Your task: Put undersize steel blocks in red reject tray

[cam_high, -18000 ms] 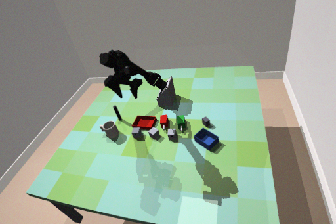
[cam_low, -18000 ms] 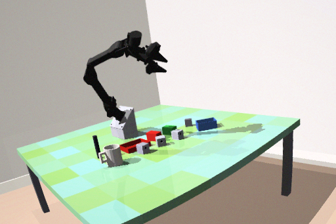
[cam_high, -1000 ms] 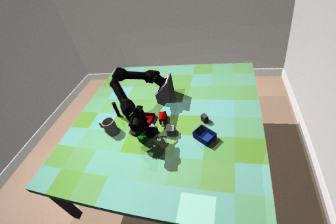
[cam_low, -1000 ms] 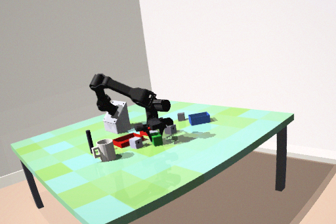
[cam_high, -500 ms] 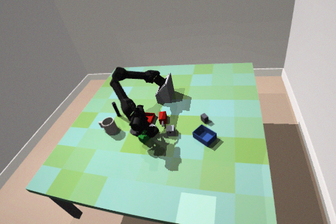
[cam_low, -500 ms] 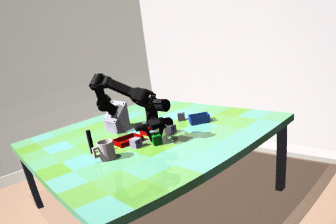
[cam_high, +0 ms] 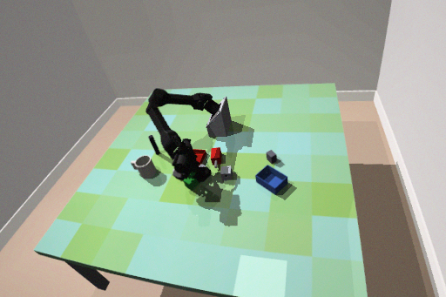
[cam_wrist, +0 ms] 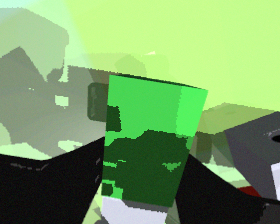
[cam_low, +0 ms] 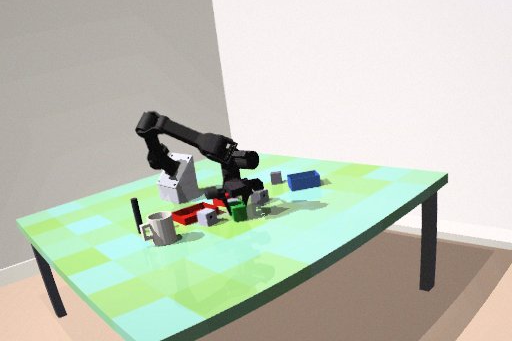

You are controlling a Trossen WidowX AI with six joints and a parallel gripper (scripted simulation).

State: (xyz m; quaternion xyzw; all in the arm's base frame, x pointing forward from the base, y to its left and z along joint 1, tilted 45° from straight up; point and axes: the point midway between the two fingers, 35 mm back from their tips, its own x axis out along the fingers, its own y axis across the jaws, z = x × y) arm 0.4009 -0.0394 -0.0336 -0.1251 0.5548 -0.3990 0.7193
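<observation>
My gripper tip is 5 cm past the steel block, 14 cm to the right of it and 1 cm below it. Round my gripper tip: green GO gauge: 1 cm behind, 2 cm above; then mug: 2 cm behind, 29 cm to the right, 2 cm above; then red reject tray: 14 cm behind, 8 cm to the right.
</observation>
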